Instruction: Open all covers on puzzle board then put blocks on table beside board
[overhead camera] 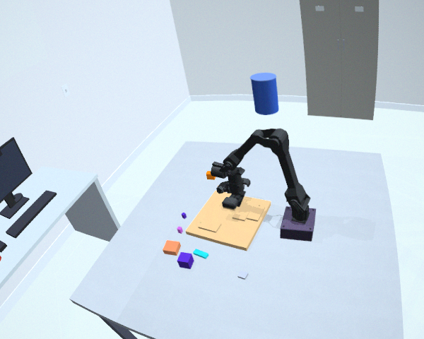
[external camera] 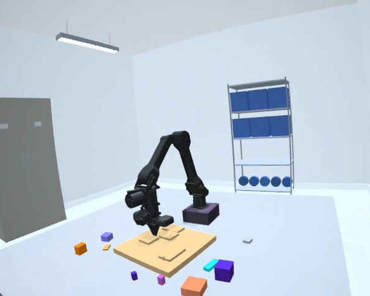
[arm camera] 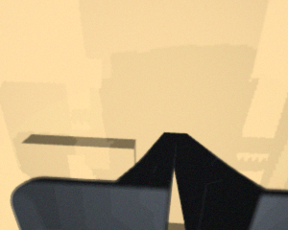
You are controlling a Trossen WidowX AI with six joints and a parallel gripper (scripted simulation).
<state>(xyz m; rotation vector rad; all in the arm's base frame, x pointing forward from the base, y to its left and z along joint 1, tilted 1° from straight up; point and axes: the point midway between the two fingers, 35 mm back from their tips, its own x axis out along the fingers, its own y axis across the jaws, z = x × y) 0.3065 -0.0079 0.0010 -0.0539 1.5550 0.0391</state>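
Right now the puzzle board is 70 mm to the left of my gripper tip. Round my gripper tip: purple block 220 mm ahead, 140 mm to the left, 10 mm below; lilac block 120 mm ahead, 190 mm to the right, 10 mm below; magenta block 180 mm ahead, 230 mm to the left, 10 mm below.
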